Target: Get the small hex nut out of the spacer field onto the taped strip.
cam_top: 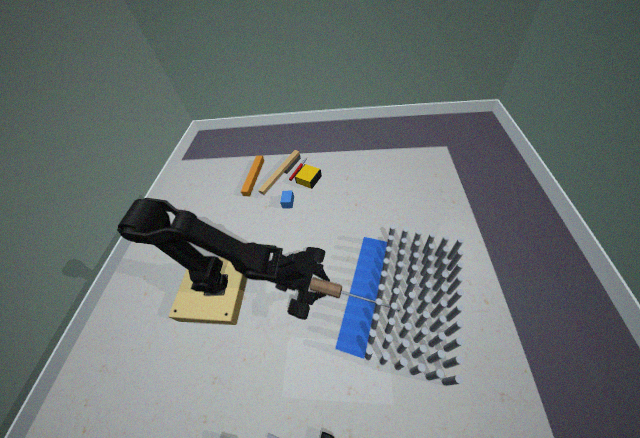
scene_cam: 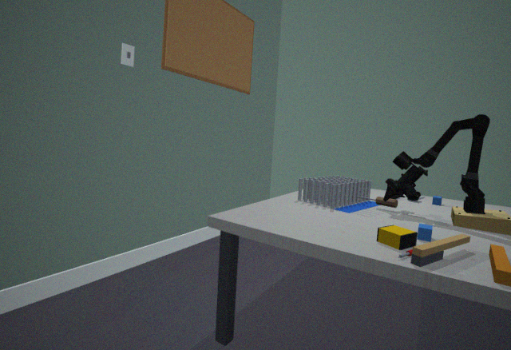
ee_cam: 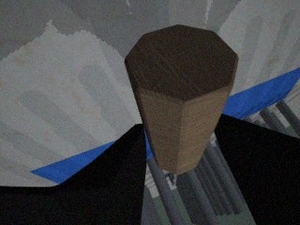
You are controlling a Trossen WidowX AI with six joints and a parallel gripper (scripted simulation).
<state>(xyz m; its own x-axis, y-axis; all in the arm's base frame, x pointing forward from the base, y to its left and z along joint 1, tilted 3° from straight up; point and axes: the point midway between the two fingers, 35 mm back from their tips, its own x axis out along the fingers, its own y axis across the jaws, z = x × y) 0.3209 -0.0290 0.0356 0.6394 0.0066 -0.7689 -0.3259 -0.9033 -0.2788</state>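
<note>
Right now my gripper tip is 11 cm short of the blue taped strip and 4 cm above it. Round my gripper tip: hex nut (26 cm ahead, 9 cm to the right, 4 cm below); then black box (6 cm behind, 48 cm to the left, 2 cm below); then wire hook (10 cm ahead, 4 cm to the right, 1 cm below).
</note>
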